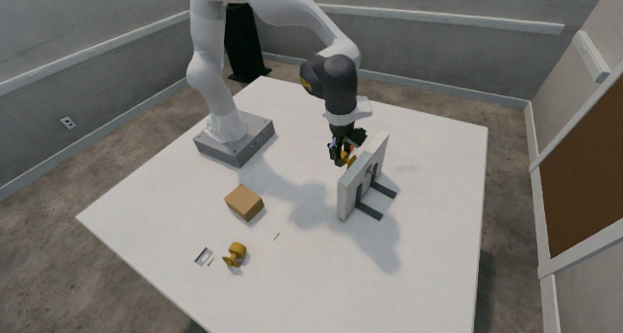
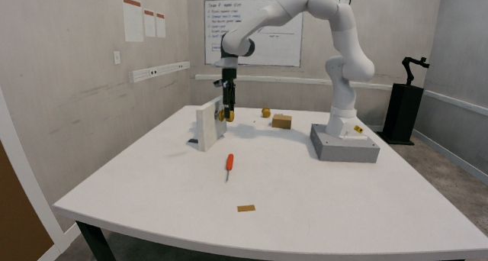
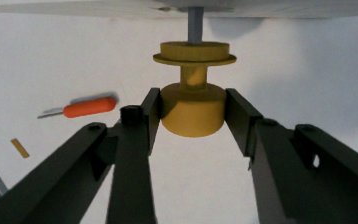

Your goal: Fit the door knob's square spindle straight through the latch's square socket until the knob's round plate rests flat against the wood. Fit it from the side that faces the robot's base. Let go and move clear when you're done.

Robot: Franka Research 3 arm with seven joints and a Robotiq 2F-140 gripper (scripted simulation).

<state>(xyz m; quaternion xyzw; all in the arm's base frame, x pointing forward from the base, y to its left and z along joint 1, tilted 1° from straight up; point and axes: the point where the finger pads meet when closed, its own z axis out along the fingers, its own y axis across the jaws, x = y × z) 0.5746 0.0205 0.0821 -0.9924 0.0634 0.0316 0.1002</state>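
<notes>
Now: the latch socket 9 cm ahead of my hand, 2 cm below it and 1 cm to the right of it. Also, from my hand: cardboard box: 29 cm behind, 28 cm to the right, 14 cm below; then white wooden panel: 9 cm ahead, 4 cm below, 1 cm to the right; then orange screwdriver: 27 cm to the left, 16 cm below, 6 cm behind.
</notes>
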